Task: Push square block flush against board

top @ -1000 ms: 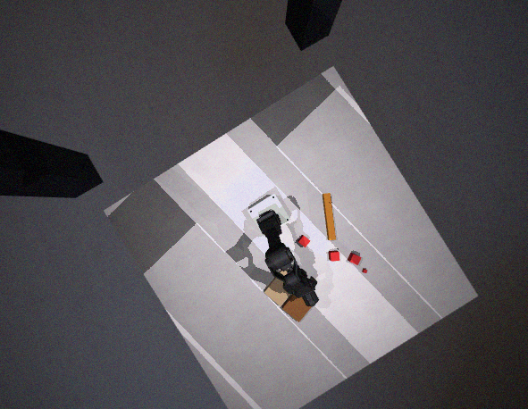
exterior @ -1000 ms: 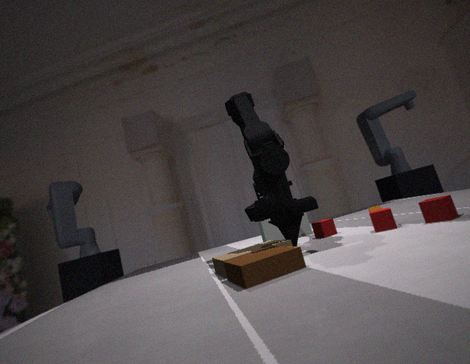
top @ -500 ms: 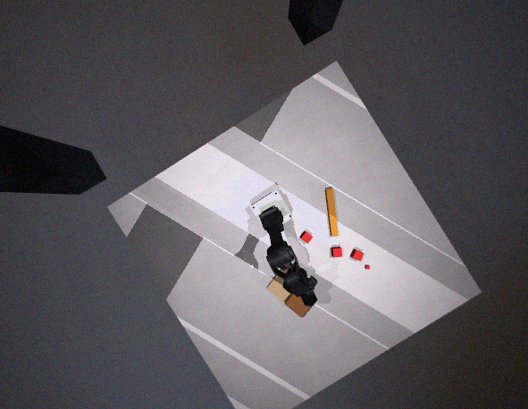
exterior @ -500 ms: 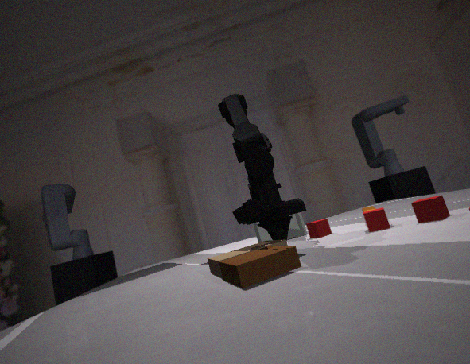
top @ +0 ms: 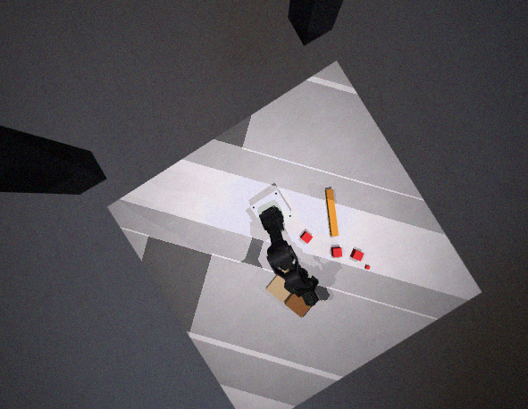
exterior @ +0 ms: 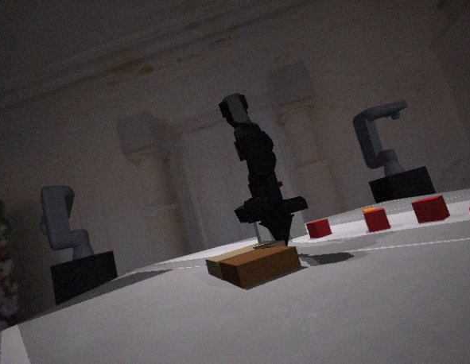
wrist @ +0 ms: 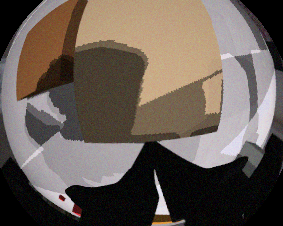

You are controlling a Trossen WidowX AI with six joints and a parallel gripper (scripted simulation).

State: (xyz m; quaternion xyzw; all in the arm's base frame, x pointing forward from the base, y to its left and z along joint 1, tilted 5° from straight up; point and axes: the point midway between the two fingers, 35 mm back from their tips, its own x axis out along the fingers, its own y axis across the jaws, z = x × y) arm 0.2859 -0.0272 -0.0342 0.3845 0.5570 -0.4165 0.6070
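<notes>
The board is 90 mm to the right of my gripper tip, 30 mm ahead of it and 10 mm above it. The rest, counted from my gripper tip: long orange bar (280 mm to the left, 150 mm behind, 10 mm above); tiny red piece (290 mm to the left, 160 mm ahead); brown square block (140 mm ahead, 70 mm to the right, 10 mm above).
</notes>
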